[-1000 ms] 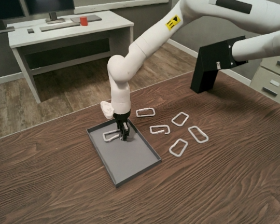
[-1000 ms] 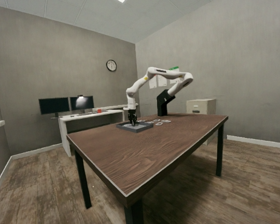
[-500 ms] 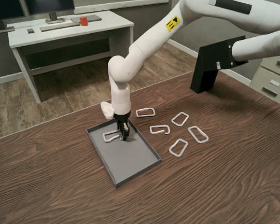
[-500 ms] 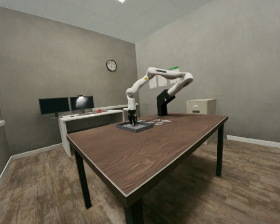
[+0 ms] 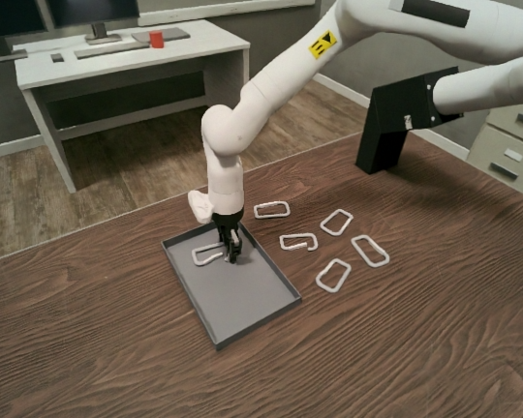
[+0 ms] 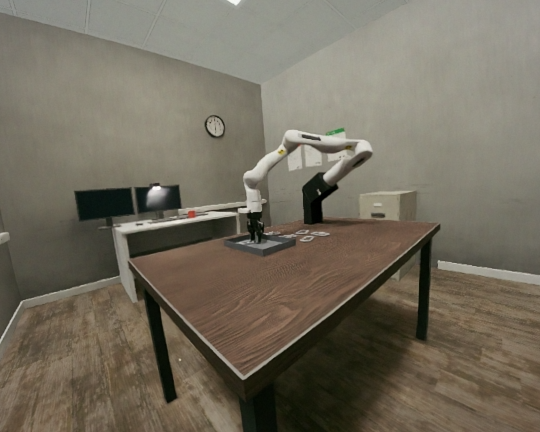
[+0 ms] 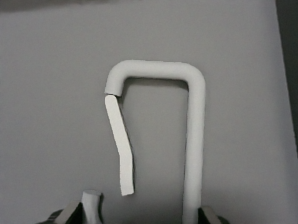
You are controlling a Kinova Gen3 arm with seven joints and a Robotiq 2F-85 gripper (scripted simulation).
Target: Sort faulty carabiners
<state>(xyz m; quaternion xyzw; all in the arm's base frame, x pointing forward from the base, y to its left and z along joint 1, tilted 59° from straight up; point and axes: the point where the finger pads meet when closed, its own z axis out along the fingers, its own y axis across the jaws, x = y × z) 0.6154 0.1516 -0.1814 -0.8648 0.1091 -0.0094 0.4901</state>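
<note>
Right now my hand is 40 mm short of the grey tray, 60 mm to the right of it and 10 mm above it.
</note>
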